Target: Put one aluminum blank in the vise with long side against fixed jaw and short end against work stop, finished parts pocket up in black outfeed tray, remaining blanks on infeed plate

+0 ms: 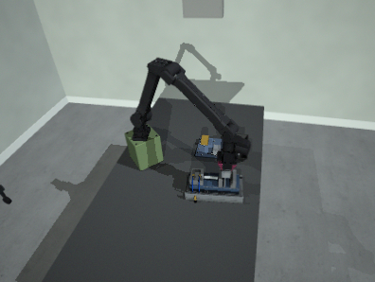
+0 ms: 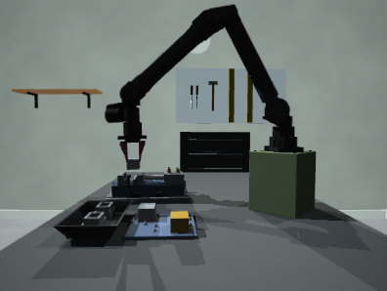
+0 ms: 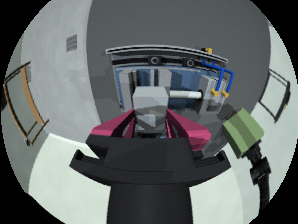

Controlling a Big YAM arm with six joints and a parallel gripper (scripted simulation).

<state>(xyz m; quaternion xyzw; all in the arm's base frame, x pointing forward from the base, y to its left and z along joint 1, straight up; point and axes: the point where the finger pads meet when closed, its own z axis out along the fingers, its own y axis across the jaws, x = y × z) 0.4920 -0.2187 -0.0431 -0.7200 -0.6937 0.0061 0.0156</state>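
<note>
The vise is 6 cm behind my hand and 11 cm below it. From my hand the other things lie so: yellow brass blank 13 cm behind, 39 cm to the left, 12 cm below; gray aluminum blank 2 cm below.
</note>
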